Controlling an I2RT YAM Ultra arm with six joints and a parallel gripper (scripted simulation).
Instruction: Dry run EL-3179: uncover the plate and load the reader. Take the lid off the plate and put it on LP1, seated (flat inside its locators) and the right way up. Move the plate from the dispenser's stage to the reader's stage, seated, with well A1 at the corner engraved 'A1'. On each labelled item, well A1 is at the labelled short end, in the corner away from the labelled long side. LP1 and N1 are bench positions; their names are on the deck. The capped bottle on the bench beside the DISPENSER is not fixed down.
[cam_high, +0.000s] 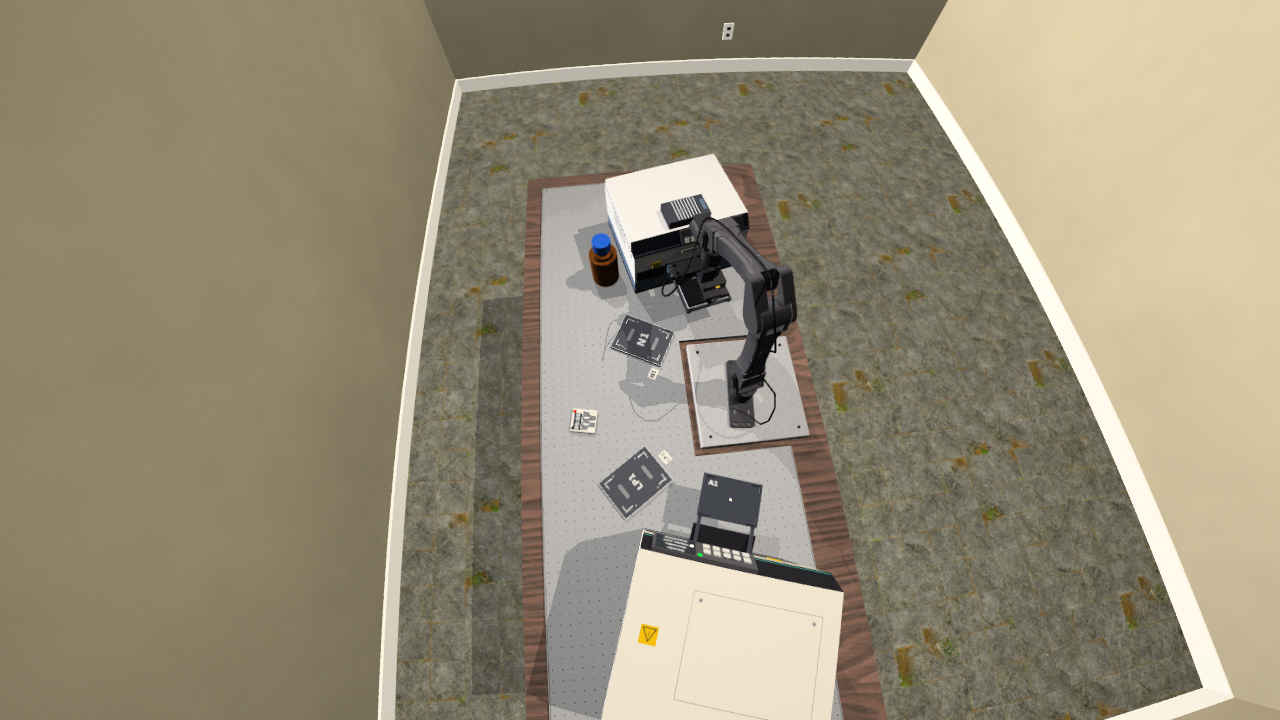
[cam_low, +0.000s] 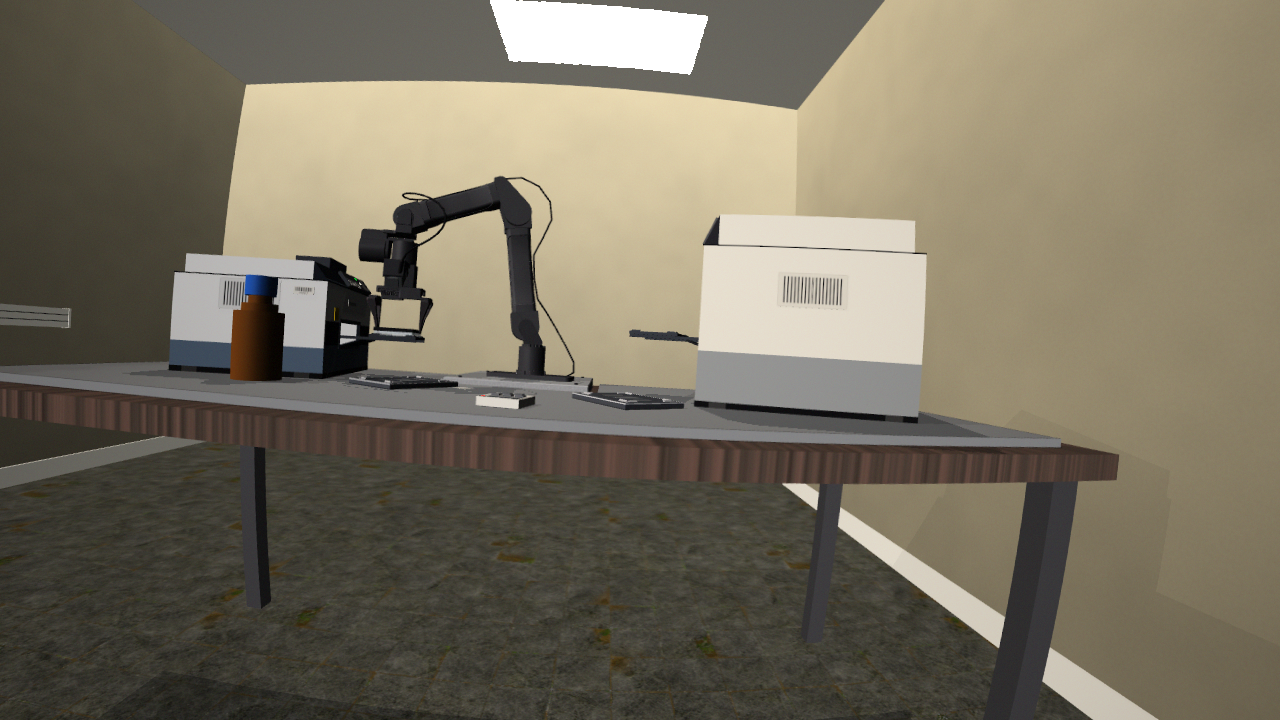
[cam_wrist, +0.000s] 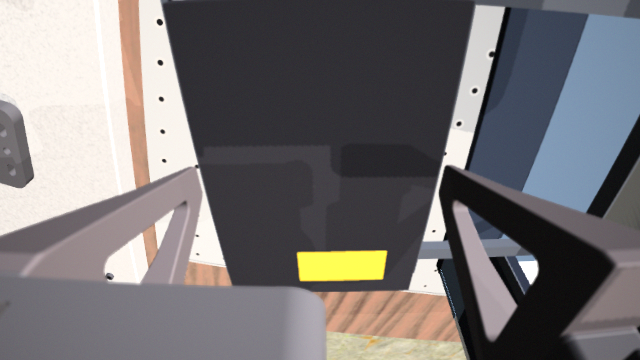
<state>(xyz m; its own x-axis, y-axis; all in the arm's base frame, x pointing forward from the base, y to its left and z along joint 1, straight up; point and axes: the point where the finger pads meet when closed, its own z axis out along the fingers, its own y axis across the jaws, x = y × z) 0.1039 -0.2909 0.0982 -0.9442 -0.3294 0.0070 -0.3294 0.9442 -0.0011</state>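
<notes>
Now: the lid right at my hand. From my hand the other things lie so: LP1 tag: 110 mm ahead, 470 mm to the left, 110 mm below; capped brown bottle: 300 mm ahead, 110 mm to the right; clear well plate: 10 mm below.
</notes>
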